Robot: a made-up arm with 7 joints.
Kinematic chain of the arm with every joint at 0, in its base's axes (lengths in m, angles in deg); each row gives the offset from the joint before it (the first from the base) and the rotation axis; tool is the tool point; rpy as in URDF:
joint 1: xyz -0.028 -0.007 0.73 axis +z
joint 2: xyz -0.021 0 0.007 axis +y
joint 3: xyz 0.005 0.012 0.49 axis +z
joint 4: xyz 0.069 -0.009 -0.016 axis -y
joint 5: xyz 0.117 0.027 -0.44 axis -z
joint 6: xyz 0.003 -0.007 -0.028 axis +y
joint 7: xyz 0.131 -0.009 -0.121 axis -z
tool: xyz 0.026 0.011 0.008 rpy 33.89 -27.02 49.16
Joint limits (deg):
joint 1: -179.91..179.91
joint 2: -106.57..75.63
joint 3: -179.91..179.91
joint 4: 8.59..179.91
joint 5: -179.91..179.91
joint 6: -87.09..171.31
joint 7: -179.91..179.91
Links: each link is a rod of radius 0.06 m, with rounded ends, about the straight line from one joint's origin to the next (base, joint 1, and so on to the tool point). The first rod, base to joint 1, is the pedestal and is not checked.
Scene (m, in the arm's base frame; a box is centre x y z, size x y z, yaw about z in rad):
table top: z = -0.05
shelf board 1: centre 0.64 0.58 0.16 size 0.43 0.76 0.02 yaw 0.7
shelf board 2: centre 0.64 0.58 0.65 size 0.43 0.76 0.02 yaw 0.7
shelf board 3: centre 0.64 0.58 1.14 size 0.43 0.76 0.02 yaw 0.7
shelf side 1: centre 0.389 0.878 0.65 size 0.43 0.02 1 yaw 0.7
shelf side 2: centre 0.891 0.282 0.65 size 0.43 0.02 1 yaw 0.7
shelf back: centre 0.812 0.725 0.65 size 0.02 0.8 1 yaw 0.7
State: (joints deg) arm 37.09 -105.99 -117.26 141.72 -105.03 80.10 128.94
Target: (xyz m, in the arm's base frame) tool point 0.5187 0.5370 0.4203
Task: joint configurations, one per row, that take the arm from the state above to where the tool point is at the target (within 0.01 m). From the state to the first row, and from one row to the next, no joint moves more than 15 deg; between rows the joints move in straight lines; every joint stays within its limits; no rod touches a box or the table.
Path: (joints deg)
1: 50.90 -105.23 -117.08 129.30 -104.20 79.10 128.74
2: 64.72 -104.46 -116.90 116.88 -103.37 78.10 128.54
3: 78.53 -103.70 -116.72 104.46 -102.55 77.10 128.35
4: 92.35 -102.93 -116.53 92.04 -101.72 76.10 128.15
5: 106.16 -102.17 -116.35 79.62 -100.89 75.10 127.95
6: 119.98 -101.40 -116.17 67.20 -100.06 74.10 127.75
7: 133.79 -100.64 -115.99 54.78 -99.23 73.10 127.56
8: 147.61 -99.87 -115.81 42.36 -98.40 72.10 127.36
9: 155.69 -103.22 -110.41 56.51 -100.63 69.52 126.20
10: 163.77 -106.57 -105.02 70.65 -102.85 66.94 125.03

